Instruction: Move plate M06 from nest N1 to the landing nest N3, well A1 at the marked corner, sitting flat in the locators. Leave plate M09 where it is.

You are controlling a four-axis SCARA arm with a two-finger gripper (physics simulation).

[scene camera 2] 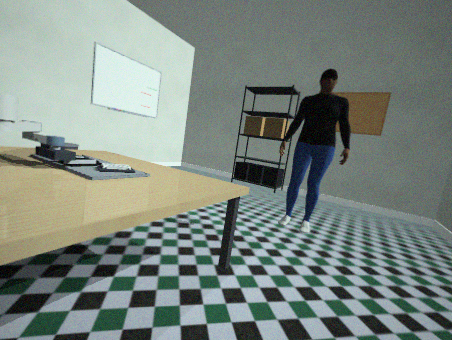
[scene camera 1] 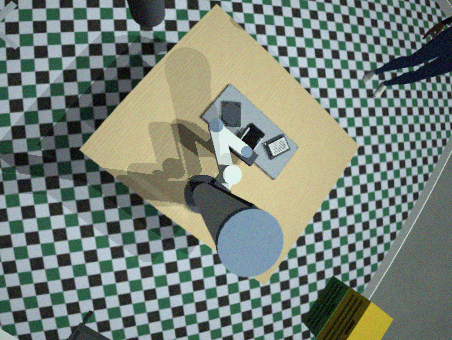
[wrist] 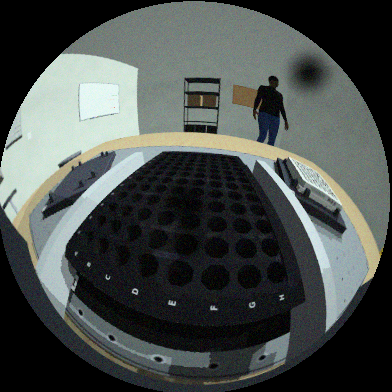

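Note:
A black multi-well plate (wrist: pixel 197 225) (scene camera 1: pixel 253 135), with letters A to H along its near edge in the wrist view, lies between the fingers of my gripper (wrist: pixel 196 162) (scene camera 1: pixel 251 138). The gripper is shut on it, one pale finger along each side. A dark band shows under the plate's near edge; whether the plate is seated or slightly raised I cannot tell. A dark nest with small locator pegs (scene camera 1: pixel 231 114) (wrist: pixel 80 182) stands bare to the left in the wrist view. A white plate (scene camera 1: pixel 277 146) (wrist: pixel 315 185) (scene camera 2: pixel 116 167) sits in the nest on the right. The plate and nest numbers are not legible.
The nests stand on a grey baseplate (scene camera 1: pixel 270 167) (wrist: pixel 350 270) (scene camera 2: pixel 100 176) on a wooden table (scene camera 1: pixel 320 145) (scene camera 2: pixel 165 195). The arm's links reach over the baseplate from one side. A person (scene camera 2: pixel 320 120) (wrist: pixel 270 107) stands beyond the table, near a shelf rack (scene camera 2: pixel 272 90).

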